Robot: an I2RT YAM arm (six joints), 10 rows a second.
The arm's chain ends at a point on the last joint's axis. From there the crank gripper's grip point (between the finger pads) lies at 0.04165 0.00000 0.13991 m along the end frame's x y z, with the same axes.
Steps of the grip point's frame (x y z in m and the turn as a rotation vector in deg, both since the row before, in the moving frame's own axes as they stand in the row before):
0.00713, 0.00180, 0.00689, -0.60, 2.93, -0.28
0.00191, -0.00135, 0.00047, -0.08, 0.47, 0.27
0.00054, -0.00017, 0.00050, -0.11, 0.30, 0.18
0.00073, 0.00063, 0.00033, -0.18, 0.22, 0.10
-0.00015, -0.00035, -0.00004, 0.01, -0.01, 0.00
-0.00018, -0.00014, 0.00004, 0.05, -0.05, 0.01
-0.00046, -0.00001, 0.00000, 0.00, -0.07, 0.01
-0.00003, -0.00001, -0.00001, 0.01, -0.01, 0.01
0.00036, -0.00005, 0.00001, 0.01, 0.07, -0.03
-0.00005, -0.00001, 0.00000, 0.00, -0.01, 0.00
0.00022, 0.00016, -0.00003, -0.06, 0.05, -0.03
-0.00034, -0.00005, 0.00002, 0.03, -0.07, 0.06
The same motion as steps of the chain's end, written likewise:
0.00003, 0.00057, 0.00921, -0.60, 2.93, -0.28
0.00076, -0.00174, 0.00082, -0.08, 0.47, 0.27
-0.00019, -0.00057, 0.00072, -0.11, 0.30, 0.18
0.00019, 0.00012, 0.00049, -0.18, 0.22, 0.10
-0.00013, -0.00033, -0.00005, 0.01, -0.01, 0.00
-0.00006, -0.00003, 0.00000, 0.05, -0.05, 0.01
-0.00029, -0.00002, -0.00005, 0.00, -0.07, 0.01
-0.00001, 0.00001, -0.00002, 0.01, -0.01, 0.01
0.00019, 0.00000, 0.00006, 0.01, 0.07, -0.03
-0.00003, -0.00001, -0.00001, 0.00, -0.01, 0.00
0.00010, 0.00004, 0.00001, -0.06, 0.05, -0.03
-0.00017, -0.00002, -0.00003, 0.03, -0.07, 0.06

